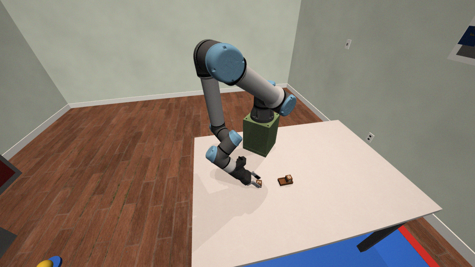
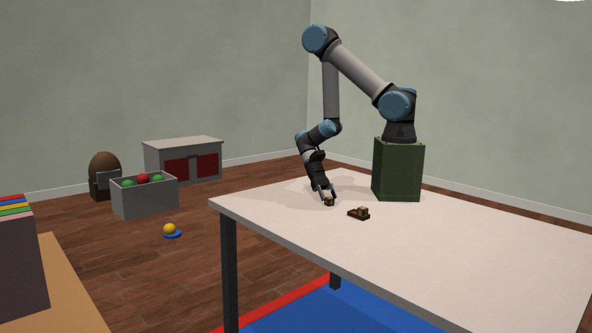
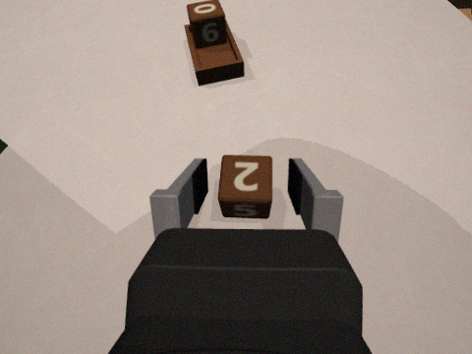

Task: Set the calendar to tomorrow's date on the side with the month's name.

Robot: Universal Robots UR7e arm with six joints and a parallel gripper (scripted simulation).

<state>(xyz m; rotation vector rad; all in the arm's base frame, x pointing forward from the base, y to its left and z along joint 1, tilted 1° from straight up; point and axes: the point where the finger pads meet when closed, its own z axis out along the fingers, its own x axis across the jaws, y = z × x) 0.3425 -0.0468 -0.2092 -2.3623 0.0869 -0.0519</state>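
The brown cube lies 1 cm to the left of my hand and 2 cm below it.
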